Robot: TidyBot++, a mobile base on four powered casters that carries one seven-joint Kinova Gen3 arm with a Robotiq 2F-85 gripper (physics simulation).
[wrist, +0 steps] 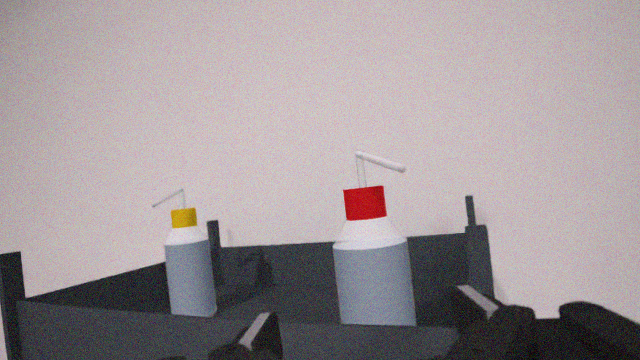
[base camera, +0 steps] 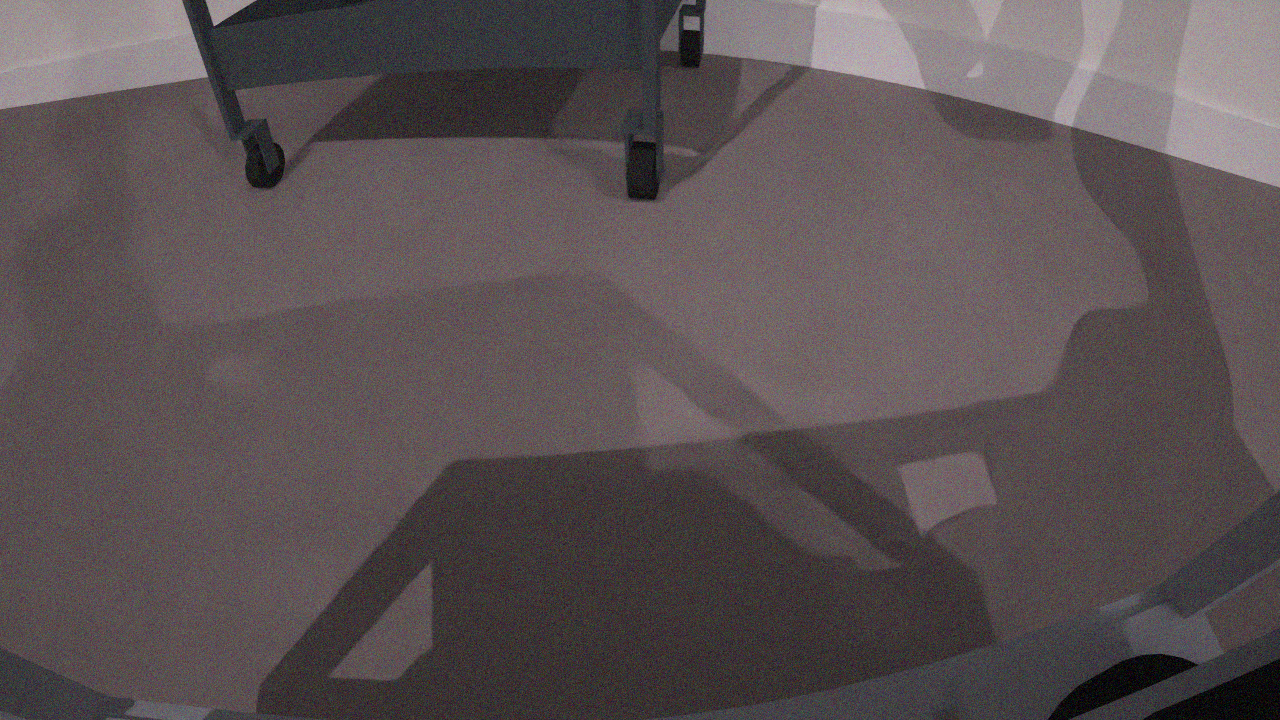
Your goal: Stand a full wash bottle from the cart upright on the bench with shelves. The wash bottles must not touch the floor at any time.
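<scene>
In the wrist view a wash bottle with a red cap point(wrist: 375, 285) stands upright in the top tray of the dark cart point(wrist: 90, 327) point(base camera: 429, 44), right of centre. A second wash bottle with a yellow cap point(wrist: 191, 280) stands upright farther left and looks smaller. Both have grey-blue bodies below white shoulders and thin bent spouts. My gripper point(wrist: 365, 321) is open with nothing between its fingers. Its fingertips show low in the wrist view, to either side of the red-capped bottle, which appears beyond them. The bench with shelves does not show in either view.
In the base camera view the cart's lower part stands at the top, on casters point(base camera: 642, 170), near the pale wall point(base camera: 1244, 147). Shadows fall across the brown floor point(base camera: 465, 232). Grey parts of my base point(base camera: 859, 685) show along the bottom edge. The cart's corner posts rise above its tray.
</scene>
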